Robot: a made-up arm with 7 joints.
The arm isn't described. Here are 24 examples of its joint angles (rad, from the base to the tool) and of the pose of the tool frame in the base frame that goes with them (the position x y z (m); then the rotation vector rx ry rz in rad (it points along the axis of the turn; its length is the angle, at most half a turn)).
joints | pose
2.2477 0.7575 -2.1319 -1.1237 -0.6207 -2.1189 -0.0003 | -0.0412 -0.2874 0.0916 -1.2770 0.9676 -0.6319
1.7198 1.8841 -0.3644 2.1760 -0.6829 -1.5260 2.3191 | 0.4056 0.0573 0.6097 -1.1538 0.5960 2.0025
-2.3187 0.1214 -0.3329 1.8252 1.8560 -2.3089 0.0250 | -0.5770 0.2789 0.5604 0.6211 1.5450 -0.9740
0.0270 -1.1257 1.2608 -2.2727 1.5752 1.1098 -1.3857 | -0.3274 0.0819 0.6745 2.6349 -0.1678 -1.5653
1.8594 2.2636 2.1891 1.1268 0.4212 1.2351 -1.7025 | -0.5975 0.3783 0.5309 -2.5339 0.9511 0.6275
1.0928 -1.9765 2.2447 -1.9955 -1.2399 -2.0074 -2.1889 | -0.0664 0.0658 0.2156 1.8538 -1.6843 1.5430
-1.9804 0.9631 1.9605 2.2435 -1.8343 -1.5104 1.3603 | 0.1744 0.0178 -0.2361 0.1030 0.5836 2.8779
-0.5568 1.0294 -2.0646 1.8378 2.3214 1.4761 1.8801 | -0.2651 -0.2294 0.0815 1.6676 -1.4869 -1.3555
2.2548 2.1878 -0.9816 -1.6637 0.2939 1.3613 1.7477 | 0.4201 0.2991 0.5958 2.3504 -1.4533 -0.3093
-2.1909 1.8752 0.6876 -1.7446 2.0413 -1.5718 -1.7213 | -0.5457 0.2630 -0.6096 1.7831 -1.2337 1.2211
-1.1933 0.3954 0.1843 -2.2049 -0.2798 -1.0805 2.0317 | -0.2900 0.2667 -0.1004 -1.2279 1.2007 -0.6531
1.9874 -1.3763 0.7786 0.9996 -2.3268 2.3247 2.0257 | 0.0339 -0.1915 0.1508 -0.4193 -1.2433 0.1875
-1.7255 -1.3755 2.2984 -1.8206 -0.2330 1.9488 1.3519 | 0.4385 -0.1874 -0.2000 -0.0812 -0.2519 1.9756
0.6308 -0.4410 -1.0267 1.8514 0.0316 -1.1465 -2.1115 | 0.2069 -0.3304 -0.4522 0.0848 -1.0423 0.1892
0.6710 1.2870 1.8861 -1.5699 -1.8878 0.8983 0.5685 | 0.3535 0.1314 0.6312 -1.5671 -0.6213 2.0011
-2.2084 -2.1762 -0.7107 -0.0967 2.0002 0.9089 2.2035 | -0.6418 -0.1583 0.1700 -0.0601 -0.2941 -1.0765
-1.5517 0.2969 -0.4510 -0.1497 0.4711 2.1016 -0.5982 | -0.8567 0.2106 0.0153 -2.0028 0.3870 -1.2552
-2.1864 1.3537 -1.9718 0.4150 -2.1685 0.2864 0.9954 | -0.0645 0.2343 0.4392 0.7536 0.7330 -1.5057
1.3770 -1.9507 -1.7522 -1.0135 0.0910 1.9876 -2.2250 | 0.3165 0.2894 1.0360 -1.4560 1.0902 -0.2964
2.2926 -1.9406 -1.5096 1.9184 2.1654 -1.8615 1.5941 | -0.1118 0.0171 0.8799 -1.9349 -0.9604 -0.2465
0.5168 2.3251 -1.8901 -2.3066 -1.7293 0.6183 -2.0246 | -0.0265 0.5305 0.3442 1.6683 0.4044 -1.9462
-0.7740 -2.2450 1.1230 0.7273 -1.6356 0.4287 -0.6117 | 0.1147 -0.2231 -0.3422 1.3277 -0.5085 2.1020
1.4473 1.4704 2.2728 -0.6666 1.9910 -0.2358 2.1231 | -0.2791 0.1152 0.2833 0.8886 2.6394 -0.6401
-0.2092 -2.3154 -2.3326 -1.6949 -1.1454 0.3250 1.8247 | 0.7612 0.2240 -0.0032 0.5099 -1.8873 1.0168
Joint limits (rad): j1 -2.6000..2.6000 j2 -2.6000..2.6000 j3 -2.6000..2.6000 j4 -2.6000..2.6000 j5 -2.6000..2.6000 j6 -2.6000..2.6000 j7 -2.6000..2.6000
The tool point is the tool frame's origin. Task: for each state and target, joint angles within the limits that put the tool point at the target. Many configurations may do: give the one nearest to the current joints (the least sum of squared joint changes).
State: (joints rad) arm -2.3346 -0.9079 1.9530 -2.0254 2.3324 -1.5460 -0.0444
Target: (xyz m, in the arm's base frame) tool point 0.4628 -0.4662 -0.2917
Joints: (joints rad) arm -2.1917 -0.8796 2.2210 -1.8645 2.5582 -1.7061 -0.2020
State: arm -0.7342 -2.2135 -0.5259 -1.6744 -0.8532 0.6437 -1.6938
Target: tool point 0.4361 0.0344 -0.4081
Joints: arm -0.5661 -1.9890 -0.6201 -1.6387 -1.2710 0.7523 -1.6848
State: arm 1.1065 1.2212 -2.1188 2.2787 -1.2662 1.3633 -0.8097
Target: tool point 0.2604 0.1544 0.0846
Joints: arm 1.1794 1.2773 -2.0711 2.4889 -0.6897 1.3434 -0.5139
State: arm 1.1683 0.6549 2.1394 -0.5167 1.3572 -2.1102 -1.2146
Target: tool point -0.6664 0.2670 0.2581
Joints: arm 1.6025 0.5526 1.4885 -0.6318 1.4143 -2.2107 -1.4632
